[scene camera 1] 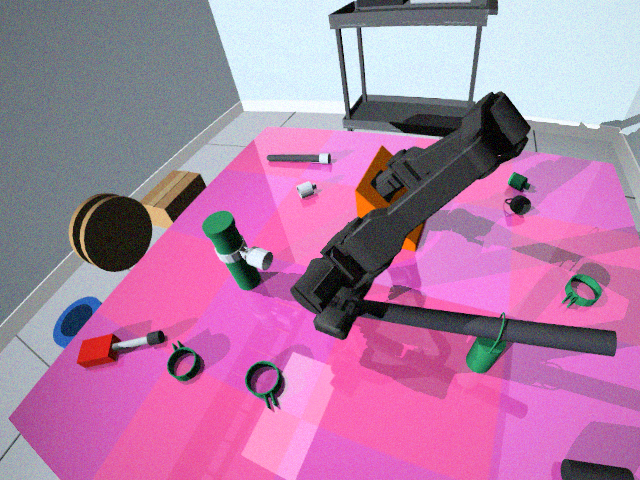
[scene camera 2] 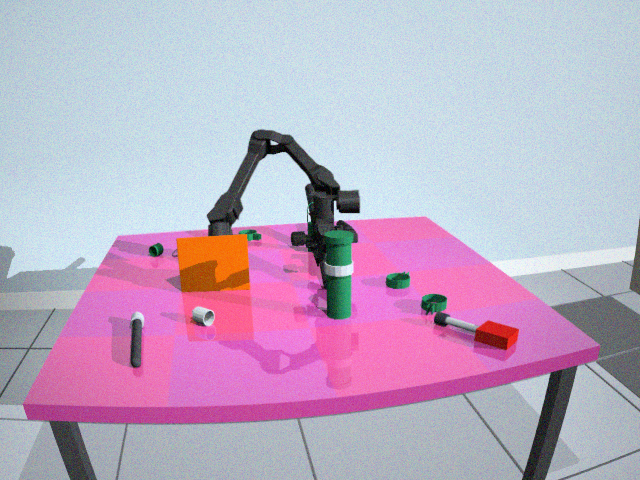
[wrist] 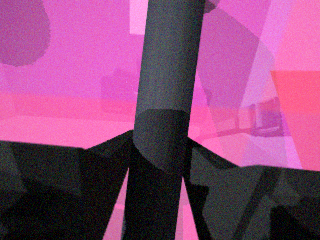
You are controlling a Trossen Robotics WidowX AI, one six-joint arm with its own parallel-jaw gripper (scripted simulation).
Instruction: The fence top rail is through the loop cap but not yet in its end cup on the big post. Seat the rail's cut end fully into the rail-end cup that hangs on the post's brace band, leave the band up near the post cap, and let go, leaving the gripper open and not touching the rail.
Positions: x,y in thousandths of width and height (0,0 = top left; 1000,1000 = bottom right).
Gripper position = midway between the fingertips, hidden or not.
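Observation:
Red-handled tool (scene camera 1: 159,730) and (scene camera 2: 773,697); in the wrist view the tool is out of frame. A green loop cap (scene camera 1: 757,734) is visible, as is a big green post (scene camera 2: 530,603) and (scene camera 1: 345,474). The gripper (scene camera 1: 552,649), (scene camera 2: 507,555) and (wrist: 492,573) is in sight too.

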